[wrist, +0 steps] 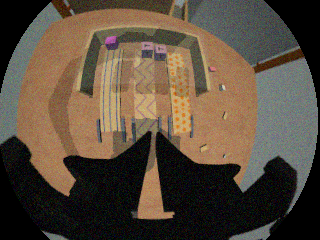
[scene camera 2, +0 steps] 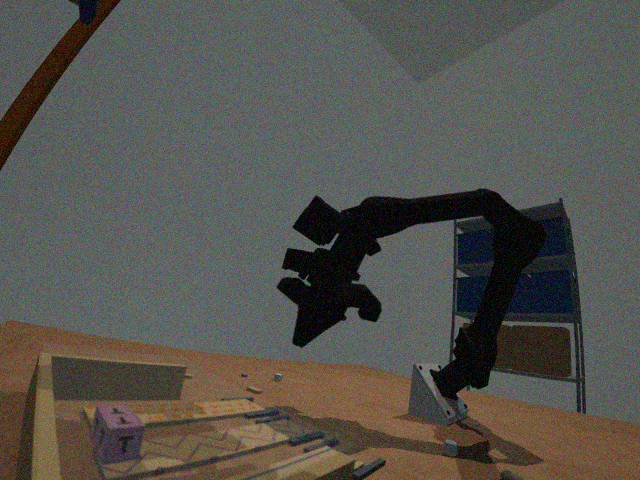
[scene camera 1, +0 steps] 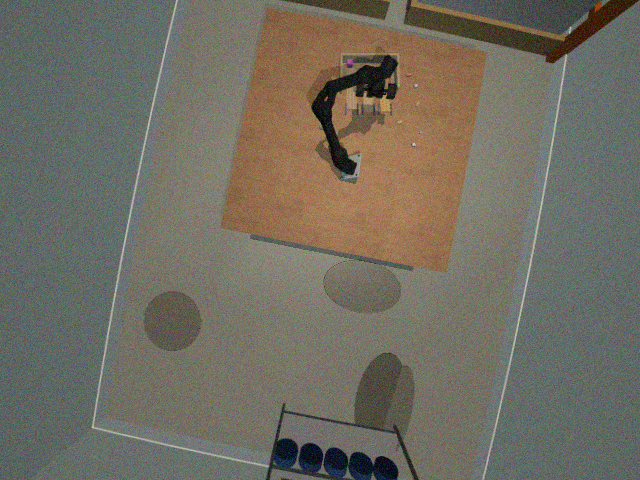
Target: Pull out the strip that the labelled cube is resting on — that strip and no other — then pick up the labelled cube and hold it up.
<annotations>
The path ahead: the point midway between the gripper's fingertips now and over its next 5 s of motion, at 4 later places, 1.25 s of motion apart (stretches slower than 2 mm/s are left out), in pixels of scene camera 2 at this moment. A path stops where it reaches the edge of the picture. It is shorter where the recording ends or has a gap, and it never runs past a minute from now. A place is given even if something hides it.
The gripper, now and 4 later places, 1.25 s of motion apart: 296, 345; 288, 403; 289, 427; 301, 425; 322, 419
</annotations>
